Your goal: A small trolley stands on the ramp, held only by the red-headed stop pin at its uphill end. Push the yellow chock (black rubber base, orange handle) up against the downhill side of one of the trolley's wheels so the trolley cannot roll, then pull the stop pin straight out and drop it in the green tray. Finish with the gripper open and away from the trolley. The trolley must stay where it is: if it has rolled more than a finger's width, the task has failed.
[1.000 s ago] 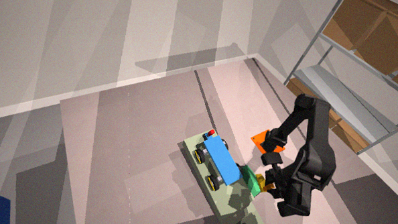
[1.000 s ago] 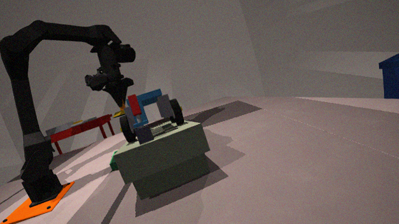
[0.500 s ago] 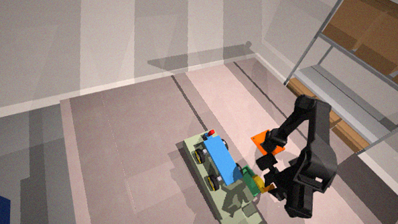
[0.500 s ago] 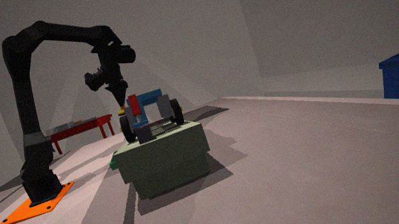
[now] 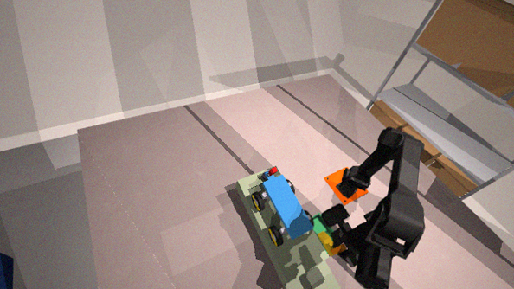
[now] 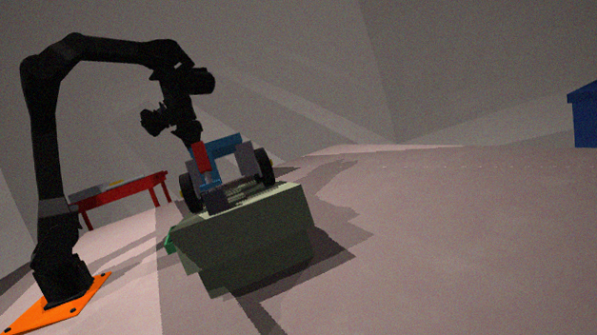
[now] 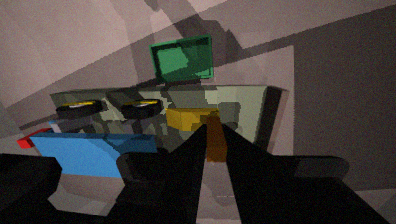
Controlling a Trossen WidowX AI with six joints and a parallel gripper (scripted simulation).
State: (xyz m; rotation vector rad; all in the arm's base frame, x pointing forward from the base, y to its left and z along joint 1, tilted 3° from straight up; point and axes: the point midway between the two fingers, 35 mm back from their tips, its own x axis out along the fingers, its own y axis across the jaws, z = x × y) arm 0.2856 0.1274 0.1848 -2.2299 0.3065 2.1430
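Right now the red-headed stop pin is 29 cm to the right of my gripper tip, 1 cm below it and 1 cm behind it. From my gripper tip the other things lie so: blue trolley (18 cm to the right, 3 cm below, 3 cm ahead); then yellow chock (2 cm to the right, 1 cm below); then green tray (15 cm below, 8 cm behind, 6 cm to the right).
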